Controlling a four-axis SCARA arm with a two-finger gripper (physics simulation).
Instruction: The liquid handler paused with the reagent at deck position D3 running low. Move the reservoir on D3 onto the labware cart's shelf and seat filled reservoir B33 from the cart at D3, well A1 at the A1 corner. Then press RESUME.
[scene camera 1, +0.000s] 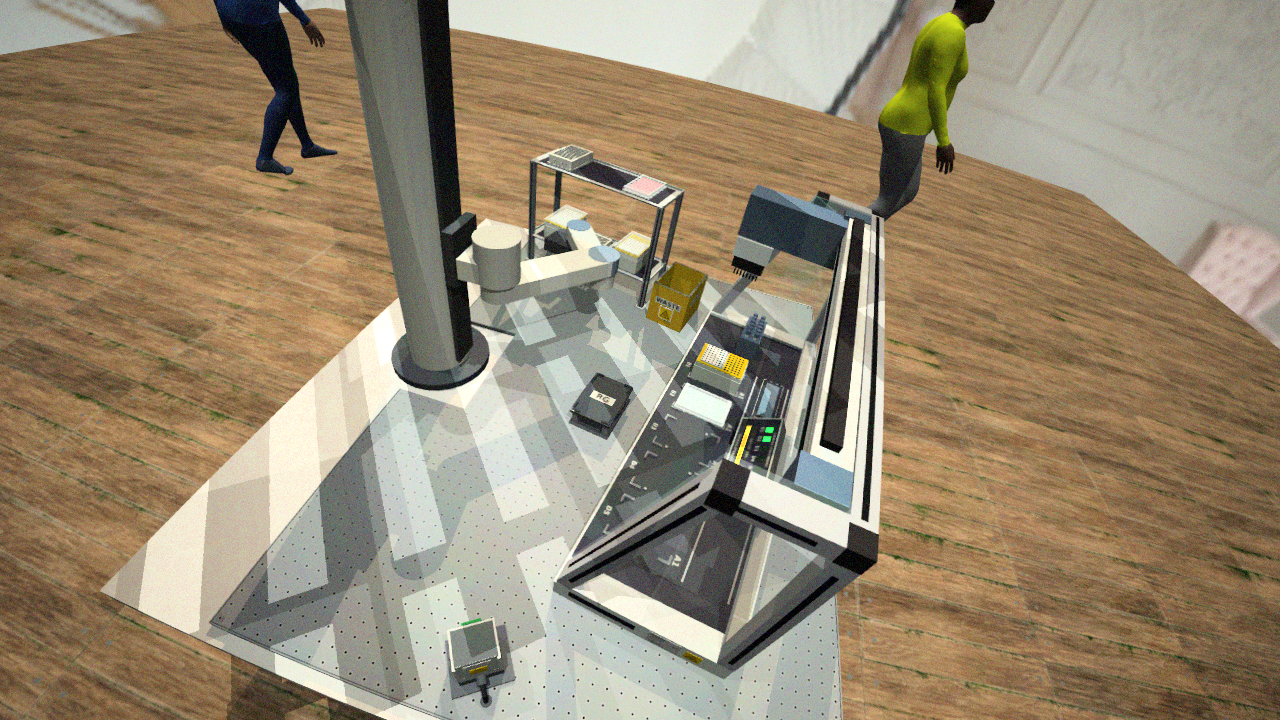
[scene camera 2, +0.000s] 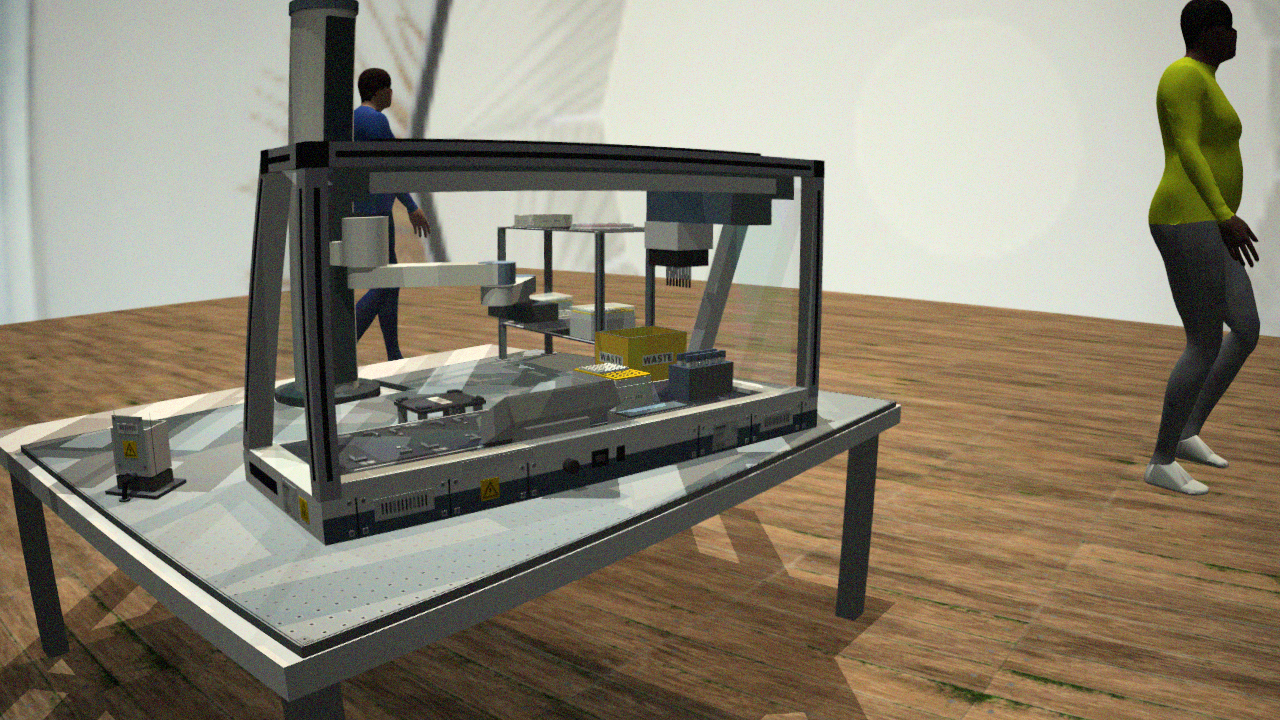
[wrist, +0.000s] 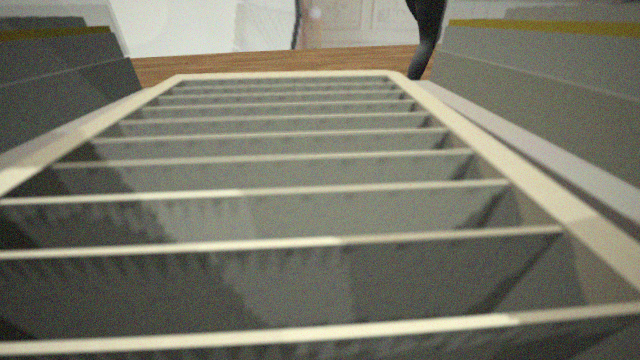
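Seen in the pictures: gripper, fingertip midpoint: (scene camera 1: 602, 238) (wrist: 291, 106); arm's base, link origin: (scene camera 1: 441, 356).
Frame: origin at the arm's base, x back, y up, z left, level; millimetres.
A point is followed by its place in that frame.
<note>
My gripper (scene camera 1: 561, 238) (scene camera 2: 526, 311) is shut on a white reservoir (wrist: 280, 160) at the cart's lower level. The wrist view shows its parallel dividers and grey, shaded troughs. It looks level, and its label cannot be read. Gripper and reservoir are mostly hidden in the scene views. The labware cart (scene camera 1: 658, 237) @(y 267, x -461, z 437 mm) (scene camera 2: 599, 277) holds a grey ribbed labware piece (scene camera 1: 570, 157) @(y 394, x -143, z 547 mm) (scene camera 2: 542, 220) @(y 380, x -165, z 551 mm) and a pink-topped one (scene camera 1: 644, 186) @(y 374, x -382, z 517 mm) on its top shelf. The liquid handler's deck (scene camera 1: 666, 461) @(y 64, x -641, z -166 mm) shows bare corner brackets at its middle and near sites. Its lit panel (scene camera 1: 758, 442) @(y 136, x -824, z -102 mm) stands beside them; RESUME is not readable.
Yellow-edged boxes (scene camera 1: 631, 250) @(y 183, x -385, z 471 mm) (wrist: 540, 75) @(y 158, x -339, z 525 mm) flank the reservoir closely. A yellow WASTE bin (scene camera 1: 677, 297) @(y 131, x -561, z 366 mm) (scene camera 2: 640, 351) stands beside the cart. A black RG stand (scene camera 1: 602, 400) @(y 63, x -458, z -45 mm) (scene camera 2: 440, 402) is before the deck. The handler's frame (scene camera 1: 796, 528) @(y 510, x -748, z -533 mm) (scene camera 2: 317, 340) @(y 275, x -831, z -538 mm) surrounds the deck; its pipetting head (scene camera 1: 751, 254) @(y 358, x -715, z 306 mm) hangs there.
</note>
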